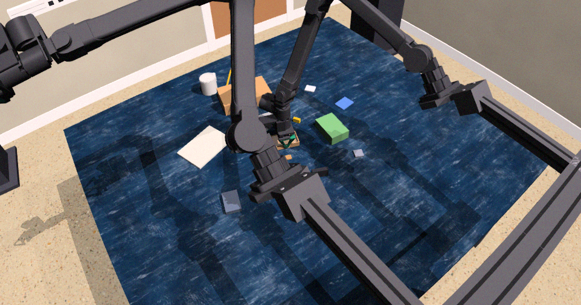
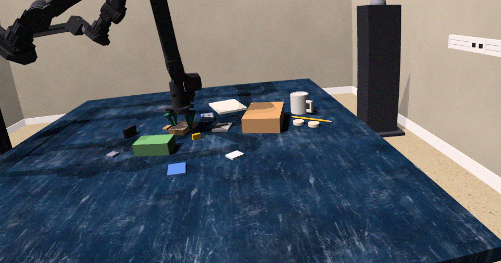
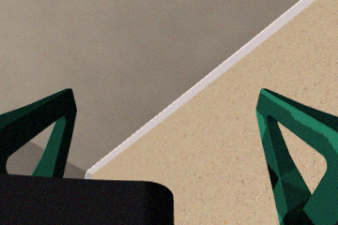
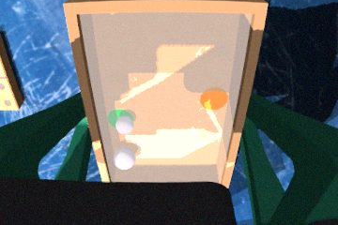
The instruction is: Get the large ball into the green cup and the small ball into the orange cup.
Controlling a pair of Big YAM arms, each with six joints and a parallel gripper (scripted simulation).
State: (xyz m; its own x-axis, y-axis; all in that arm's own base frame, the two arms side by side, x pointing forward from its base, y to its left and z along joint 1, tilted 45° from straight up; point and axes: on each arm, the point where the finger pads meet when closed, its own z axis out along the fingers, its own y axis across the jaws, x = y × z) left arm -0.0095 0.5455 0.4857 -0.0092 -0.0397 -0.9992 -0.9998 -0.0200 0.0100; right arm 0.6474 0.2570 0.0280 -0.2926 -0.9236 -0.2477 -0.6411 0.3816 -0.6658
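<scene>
My right hand is 80 mm short of the yellow block and 110 mm to the left of it. Also, from my right hand: black block 230 mm behind, 20 mm to the right, 10 mm above; then green block 60 mm behind, 200 mm to the right, 10 mm above; then covered wooden puzzle 10 mm below.
</scene>
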